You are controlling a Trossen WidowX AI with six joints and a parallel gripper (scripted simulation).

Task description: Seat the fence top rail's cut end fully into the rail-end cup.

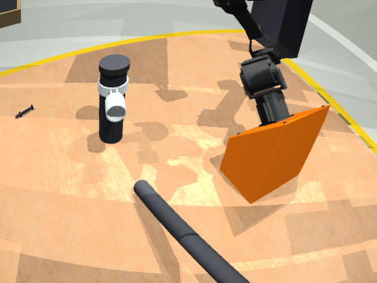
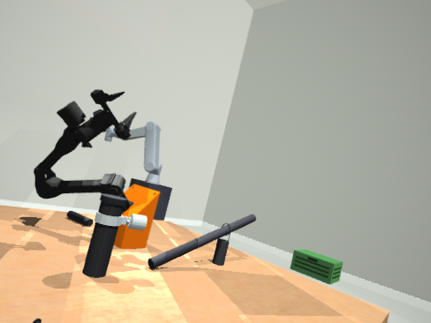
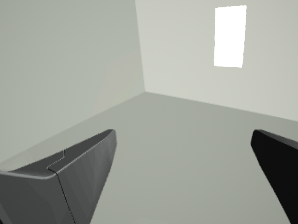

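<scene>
The rail-end cup is 370 mm below my gripper tip, 240 mm ahead of it and 30 mm to the right of it. Round my gripper tip: black bolt 510 mm below, 430 mm ahead, 290 mm to the right; then short dark cylinder 500 mm below, 310 mm behind, 90 mm to the left.
</scene>
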